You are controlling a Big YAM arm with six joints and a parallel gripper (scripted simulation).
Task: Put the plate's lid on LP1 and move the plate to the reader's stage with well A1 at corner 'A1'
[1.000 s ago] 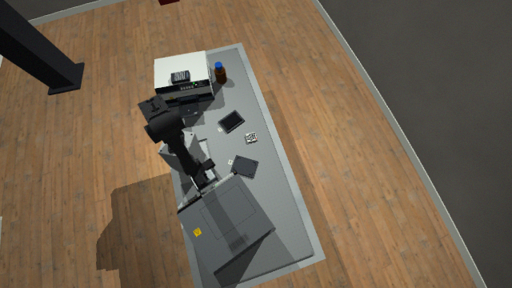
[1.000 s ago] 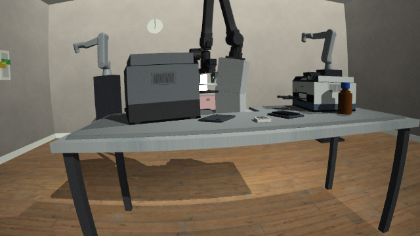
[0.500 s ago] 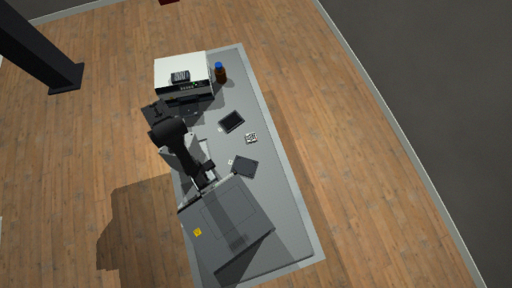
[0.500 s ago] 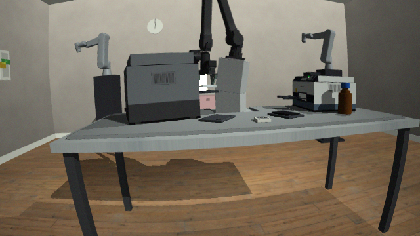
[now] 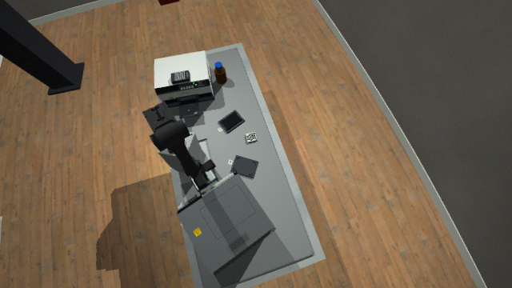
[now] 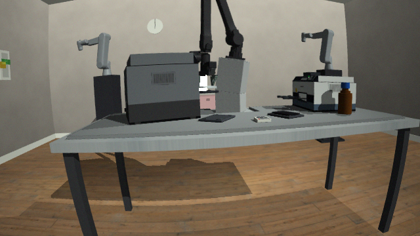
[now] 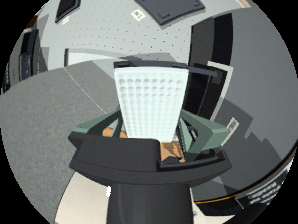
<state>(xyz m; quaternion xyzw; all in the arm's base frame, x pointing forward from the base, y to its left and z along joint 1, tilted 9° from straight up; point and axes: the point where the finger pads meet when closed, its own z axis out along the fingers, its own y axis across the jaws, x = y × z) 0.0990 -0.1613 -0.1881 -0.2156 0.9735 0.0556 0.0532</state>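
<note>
My hand is right at the lidded plate. From my hand the other things lie so: brown capped bottle: 20 cm ahead, 81 cm to the left, 4 cm below.
</note>
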